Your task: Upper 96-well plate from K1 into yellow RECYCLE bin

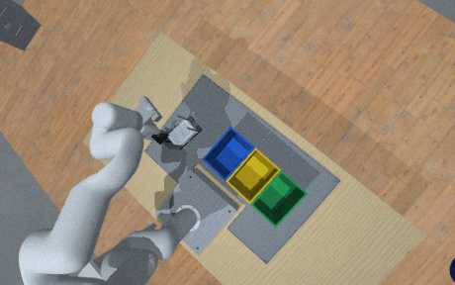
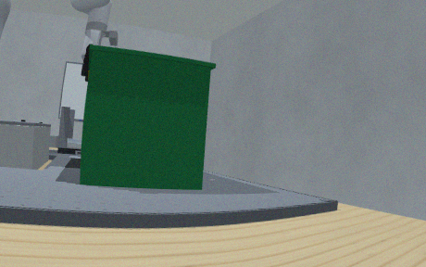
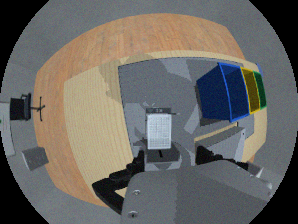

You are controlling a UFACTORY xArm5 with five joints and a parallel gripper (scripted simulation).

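Right now my hand is 220 mm above the 96-well plate. Round my hand: yellow bin: 10 mm ahead, 410 mm to the right, 170 mm below; then green bin: 10 mm behind, 540 mm to the right, 170 mm below; then blue bin: 40 mm ahead, 280 mm to the right, 170 mm below.
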